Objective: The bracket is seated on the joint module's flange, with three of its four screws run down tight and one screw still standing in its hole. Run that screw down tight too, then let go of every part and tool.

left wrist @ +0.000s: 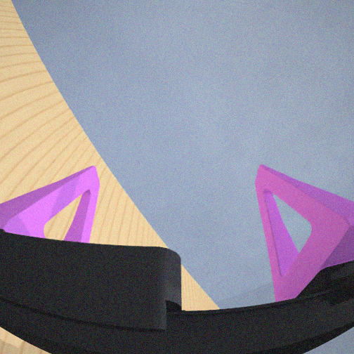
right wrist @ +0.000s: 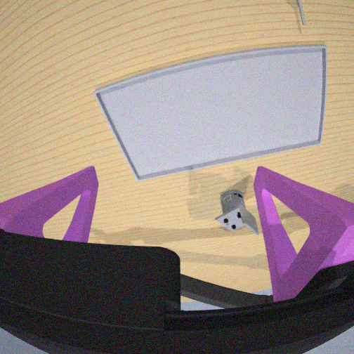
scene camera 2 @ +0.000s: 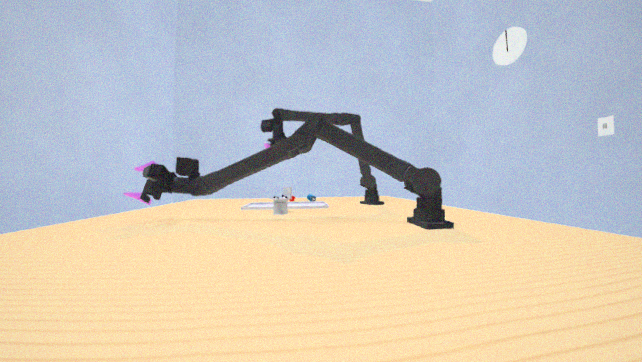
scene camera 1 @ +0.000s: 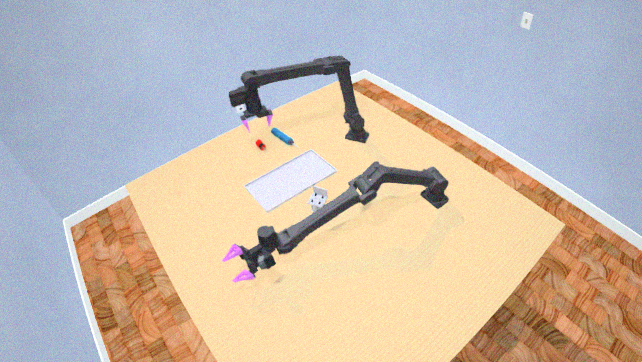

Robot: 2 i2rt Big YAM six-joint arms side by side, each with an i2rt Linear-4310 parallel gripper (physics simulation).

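Seen in the pictures: left gripper, fingertip midpoint: (scene camera 2: 129, 181) (scene camera 1: 228, 271); right gripper, fingertip midpoint: (scene camera 1: 259, 129); left arm's base at its link origin: (scene camera 2: 428, 224) (scene camera 1: 434, 197); right arm's base at its link origin: (scene camera 2: 371, 203) (scene camera 1: 357, 136).
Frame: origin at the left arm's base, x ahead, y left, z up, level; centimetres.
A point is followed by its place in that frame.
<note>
The white bracket (scene camera 1: 318, 198) {x 46.4, y -29.3, z 6.5 cm} (scene camera 2: 286, 193) {x 44.8, y -30.6, z 8.3 cm} (right wrist: 232, 219) sits on the grey joint module (scene camera 2: 280, 206) {x 46.8, y -26.1, z 3.3 cm} (right wrist: 231, 201), its upright plate standing at one side. Dark screw heads show on it; which one stands higher is too small to tell. A blue screwdriver (scene camera 1: 282, 136) {x 33.9, y -81.6, z 3.7 cm} (scene camera 2: 311, 198) {x 33.2, y -74.6, z 2.4 cm} lies on the table beyond the tray. My right gripper (scene camera 1: 259, 128) {x 53.3, y -64.9, z 27.9 cm} (right wrist: 175, 174) is open and empty, above the table near the screwdriver; the left arm partly hides it in scene camera 2. My left gripper (scene camera 1: 228, 270) {x 97.7, y -14.3, z 14.0 cm} (scene camera 2: 129, 182) {x 97.7, y -14.3, z 14.0 cm} (left wrist: 177, 174) is open and empty, far from the bracket.
A small red tool (scene camera 1: 260, 145) {x 47.1, y -83.5, z 3.0 cm} (scene camera 2: 292, 198) {x 45.7, y -82.6, z 2.0 cm} lies beside the screwdriver. A shallow pale tray (scene camera 1: 290, 180) {x 47.4, y -52.5, z 0.4 cm} (scene camera 2: 260, 205) {x 61.5, y -57.4, z 0.4 cm} (right wrist: 215, 110) lies between the tools and the joint module. In scene camera 1 the left arm's forearm passes close in front of the module.
</note>
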